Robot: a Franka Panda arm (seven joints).
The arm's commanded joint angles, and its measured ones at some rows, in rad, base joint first. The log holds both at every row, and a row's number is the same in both.
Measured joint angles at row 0:
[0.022 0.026 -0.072 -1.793 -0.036 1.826 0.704]
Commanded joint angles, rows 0 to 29:
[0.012 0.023 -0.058 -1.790 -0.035 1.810 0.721]
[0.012 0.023 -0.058 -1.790 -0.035 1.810 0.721]
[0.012 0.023 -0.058 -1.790 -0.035 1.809 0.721]
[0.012 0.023 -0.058 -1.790 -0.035 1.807 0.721]
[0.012 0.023 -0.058 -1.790 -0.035 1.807 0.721]
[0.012 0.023 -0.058 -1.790 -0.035 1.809 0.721]
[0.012 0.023 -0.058 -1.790 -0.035 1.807 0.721]
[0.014 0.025 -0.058 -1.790 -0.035 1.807 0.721]
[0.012 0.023 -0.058 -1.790 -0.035 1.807 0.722]
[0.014 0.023 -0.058 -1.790 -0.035 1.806 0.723]
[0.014 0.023 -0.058 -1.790 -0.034 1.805 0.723]
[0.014 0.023 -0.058 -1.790 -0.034 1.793 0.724]
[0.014 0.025 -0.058 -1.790 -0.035 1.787 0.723]
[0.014 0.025 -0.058 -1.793 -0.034 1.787 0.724]
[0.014 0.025 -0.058 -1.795 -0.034 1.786 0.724]
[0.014 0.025 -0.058 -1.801 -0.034 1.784 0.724]
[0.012 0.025 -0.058 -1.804 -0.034 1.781 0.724]
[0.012 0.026 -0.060 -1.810 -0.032 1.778 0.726]
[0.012 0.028 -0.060 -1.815 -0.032 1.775 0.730]
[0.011 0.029 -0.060 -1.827 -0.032 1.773 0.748]
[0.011 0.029 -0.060 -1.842 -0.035 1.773 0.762]
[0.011 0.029 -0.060 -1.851 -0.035 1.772 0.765]
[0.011 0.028 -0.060 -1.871 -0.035 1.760 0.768]
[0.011 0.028 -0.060 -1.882 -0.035 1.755 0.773]
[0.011 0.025 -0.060 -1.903 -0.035 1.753 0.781]
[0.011 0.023 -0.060 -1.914 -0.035 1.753 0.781]
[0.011 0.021 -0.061 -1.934 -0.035 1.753 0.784]
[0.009 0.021 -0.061 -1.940 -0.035 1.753 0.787]
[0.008 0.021 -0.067 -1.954 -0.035 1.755 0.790]
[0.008 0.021 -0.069 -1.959 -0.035 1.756 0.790]
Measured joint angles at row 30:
[0.020 0.038 -0.072 -1.916 -0.036 1.771 0.766]
